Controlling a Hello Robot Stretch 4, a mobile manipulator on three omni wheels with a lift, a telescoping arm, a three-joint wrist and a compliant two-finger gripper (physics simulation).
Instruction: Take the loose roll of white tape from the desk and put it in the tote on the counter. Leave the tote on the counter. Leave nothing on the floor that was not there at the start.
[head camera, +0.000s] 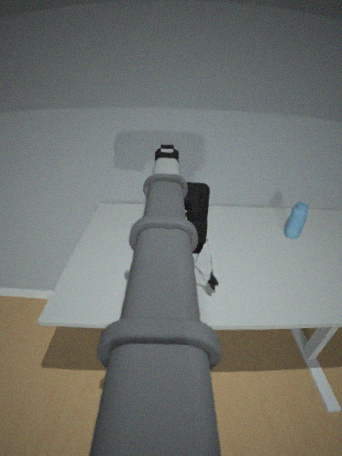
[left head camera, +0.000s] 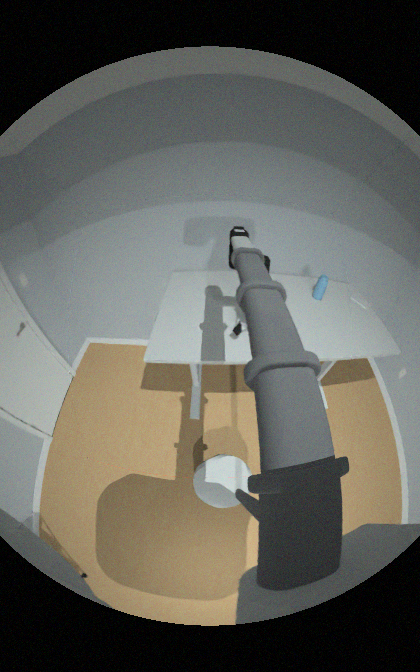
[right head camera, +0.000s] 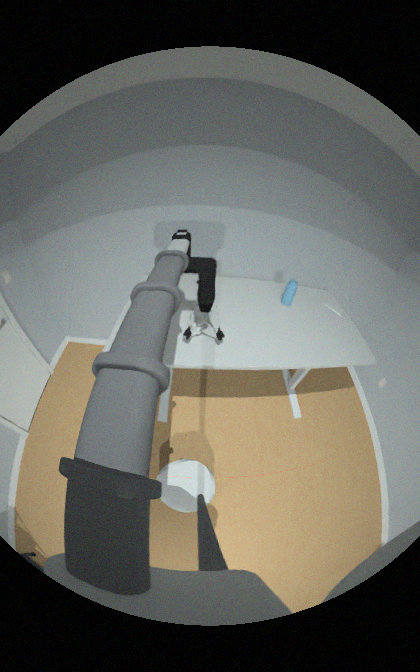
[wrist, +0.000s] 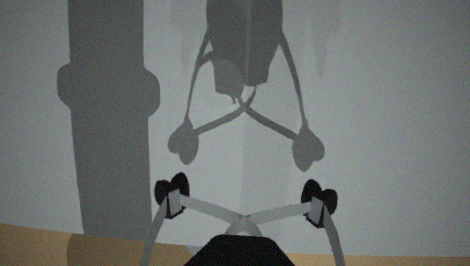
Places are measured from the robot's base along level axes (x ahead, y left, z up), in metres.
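Pixels of known places: gripper, fingertip midpoint: (wrist: 245, 191).
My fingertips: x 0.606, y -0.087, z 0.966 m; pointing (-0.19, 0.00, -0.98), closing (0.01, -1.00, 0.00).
Behind a point stands the place of what it marks.
My gripper (right head camera: 203, 333) (wrist: 245, 191) @[x 0.606, y -0.087, z 0.966 m] is open, its two dark fingertips wide apart with no object between them. It points down over the front part of the white desk (head camera: 255, 300) @[x 0.596, y -0.303, z 0.923 m] (left head camera: 167, 325) (right head camera: 300, 340) (wrist: 400, 150) @[x 0.646, y -0.264, z 0.923 m], left of the desk's middle. In the wrist view its shadow falls on the desk top ahead of the fingertips. In the head view the arm hides part of the gripper. The roll of white tape cannot be made out in these views. The tote and the counter do not show either.
A blue bottle (head camera: 296, 220) @[x 0.957, y -0.582, z 1.021 m] (left head camera: 320, 288) (right head camera: 289, 292) stands on the desk's back right. A wall runs behind the desk. A white round object (left head camera: 210, 490) (right head camera: 186, 500) is on the floor before the desk. A pale door (left head camera: 30, 370) is at the left.
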